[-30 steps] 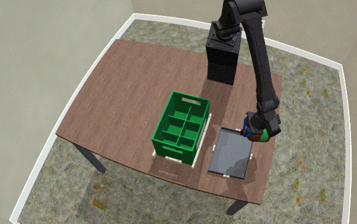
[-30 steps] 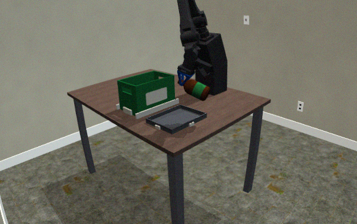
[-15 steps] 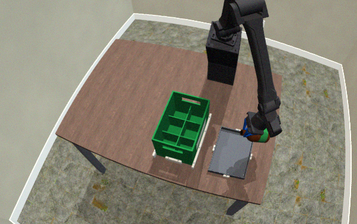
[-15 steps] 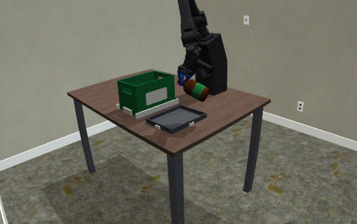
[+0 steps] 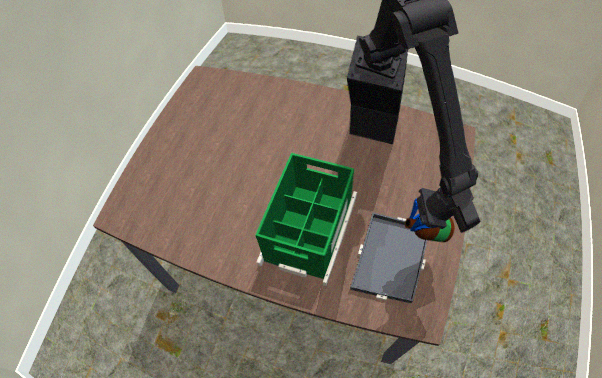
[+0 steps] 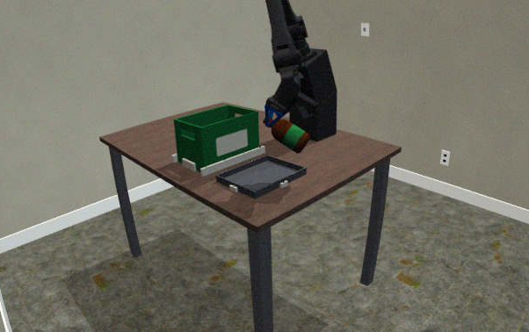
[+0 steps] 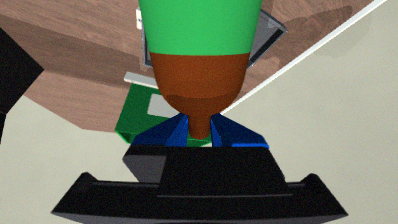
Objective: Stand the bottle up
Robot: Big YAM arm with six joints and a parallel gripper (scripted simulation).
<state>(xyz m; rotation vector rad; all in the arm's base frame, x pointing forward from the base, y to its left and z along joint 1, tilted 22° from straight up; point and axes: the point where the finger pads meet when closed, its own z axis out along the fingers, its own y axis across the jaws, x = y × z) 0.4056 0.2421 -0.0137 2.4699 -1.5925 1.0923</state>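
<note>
Now: the bottle 4 cm to the left of my hand, 2 cm below it and 2 cm behind it. The rest, counted from my hand: tray (18 cm below, 2 cm to the right, 2 cm ahead); green crate (29 cm to the right, 11 cm below, 4 cm ahead).
</note>
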